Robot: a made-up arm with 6 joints.
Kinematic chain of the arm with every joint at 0, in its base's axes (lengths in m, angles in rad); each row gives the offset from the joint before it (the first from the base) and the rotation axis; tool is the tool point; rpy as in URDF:
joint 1: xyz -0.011 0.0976 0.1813 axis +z
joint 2: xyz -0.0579 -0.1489 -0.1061 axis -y
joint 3: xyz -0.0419 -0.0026 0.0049 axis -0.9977 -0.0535 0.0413
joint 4: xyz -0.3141 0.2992 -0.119 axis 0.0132 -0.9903 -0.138
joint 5: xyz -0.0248 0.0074 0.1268 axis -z
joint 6: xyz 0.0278 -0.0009 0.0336 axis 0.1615 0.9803 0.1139
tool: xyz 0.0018 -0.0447 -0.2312 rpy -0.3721 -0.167 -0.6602
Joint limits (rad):
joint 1: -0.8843..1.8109
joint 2: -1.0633..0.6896
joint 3: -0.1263..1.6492
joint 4: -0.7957..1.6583
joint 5: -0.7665..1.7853
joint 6: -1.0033..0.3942
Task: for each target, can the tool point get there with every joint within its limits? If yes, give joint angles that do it. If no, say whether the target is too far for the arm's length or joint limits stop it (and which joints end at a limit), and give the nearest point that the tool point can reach.
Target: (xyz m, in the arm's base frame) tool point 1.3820 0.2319 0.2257
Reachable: no: too far | nearest point 0.5581 -0.1223 0.3368 | short by 0.904 m
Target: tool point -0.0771 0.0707 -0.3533
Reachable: yes | joints -0.2742 0.4557 0.7469 -0.5947 -0.5174 -0.8912
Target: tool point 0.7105 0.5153 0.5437
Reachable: no: joint limits stop it (at a limit: joint 1, joint 2, joint 3, joint 5, joint 6) | nearest point 0.0813 0.3026 0.4247 | short by 0.675 m
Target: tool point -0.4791 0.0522 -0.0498
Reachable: yes | joints -0.2660 -0.4218 0.9347 0.4195 0.4228 -0.2835
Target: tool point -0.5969 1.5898 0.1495
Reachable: no: too far | nearest point -0.3188 0.6069 0.1021 | short by 1.023 m
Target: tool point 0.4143 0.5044 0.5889
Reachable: no: joint limits stop it (at a limit: joint 1, joint 2, joint 3, joint 4, joint 5, joint 6) | nearest point 0.0577 0.3316 0.4867 | short by 0.409 m
